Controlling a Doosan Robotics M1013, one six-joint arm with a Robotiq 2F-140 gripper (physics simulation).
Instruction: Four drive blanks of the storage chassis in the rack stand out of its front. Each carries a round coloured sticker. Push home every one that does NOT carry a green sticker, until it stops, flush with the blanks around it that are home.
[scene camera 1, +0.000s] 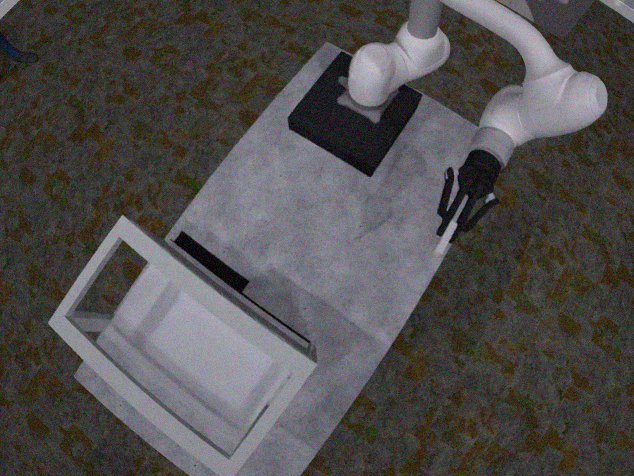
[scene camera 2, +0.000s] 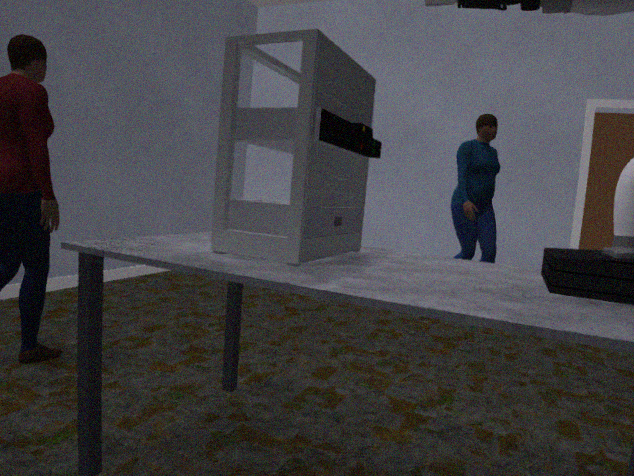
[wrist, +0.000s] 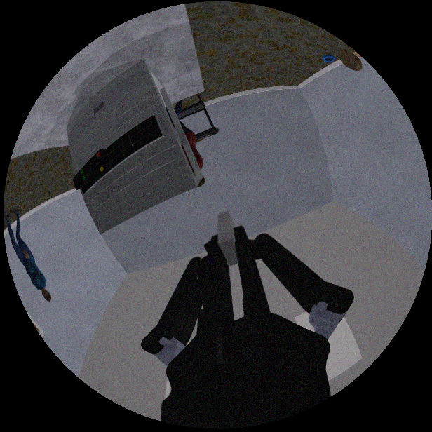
Scene:
A pale grey rack shows in scene camera 1, in scene camera 2 and in the wrist view (122, 141). The same spot on the pale grey rack: (scene camera 2: 330, 135) is (scene camera 1: 285, 324).

